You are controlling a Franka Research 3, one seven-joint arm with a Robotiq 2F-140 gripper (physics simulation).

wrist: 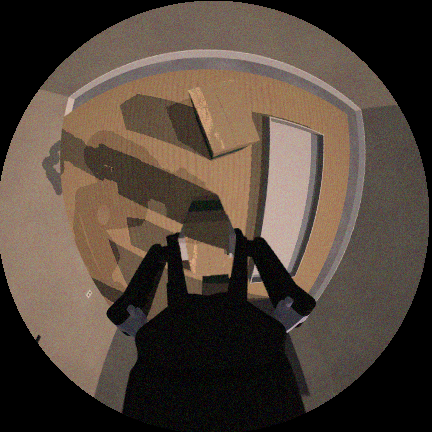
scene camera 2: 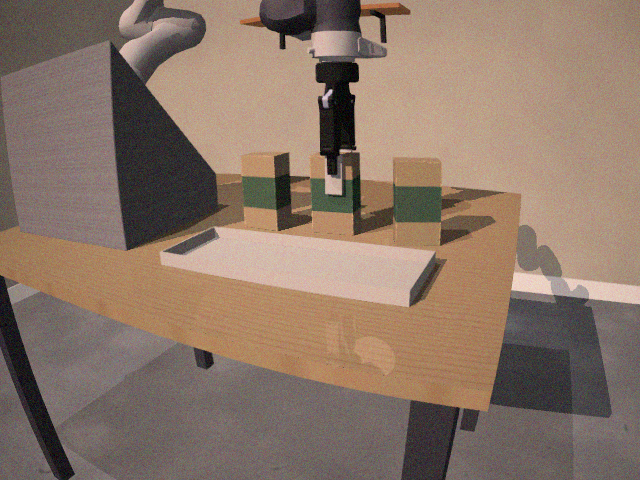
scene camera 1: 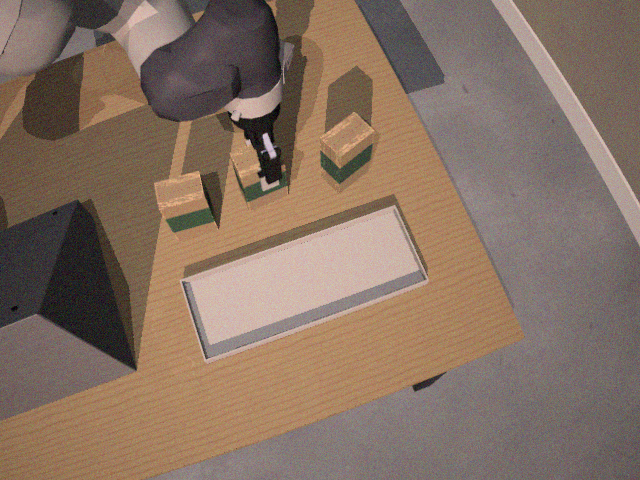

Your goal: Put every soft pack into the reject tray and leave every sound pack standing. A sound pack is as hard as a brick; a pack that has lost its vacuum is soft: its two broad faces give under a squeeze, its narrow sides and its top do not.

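Observation:
Three tan packs with green bands stand upright in a row. My gripper (scene camera 1: 269,178) (scene camera 2: 333,178) (wrist: 206,224) is shut on the middle pack (scene camera 1: 247,161) (scene camera 2: 319,198) (wrist: 207,227), with one light pad against its tray-facing side and the other on the opposite side, hidden in both scene views. How far the sides give cannot be told. The left pack (scene camera 1: 181,196) (scene camera 2: 259,192) and the right pack (scene camera 1: 347,139) (scene camera 2: 417,201) (wrist: 225,117) stand apart from the gripper. The white reject tray (scene camera 1: 310,279) (scene camera 2: 310,266) (wrist: 290,175) lies in front of the row and holds no pack.
A large grey wedge-shaped block (scene camera 1: 77,279) (scene camera 2: 67,155) stands left of the packs and tray. The wooden table (scene camera 1: 361,335) (scene camera 2: 258,320) has its right edge beyond the right pack. A wall-mounted shelf (scene camera 2: 395,9) is behind the arm.

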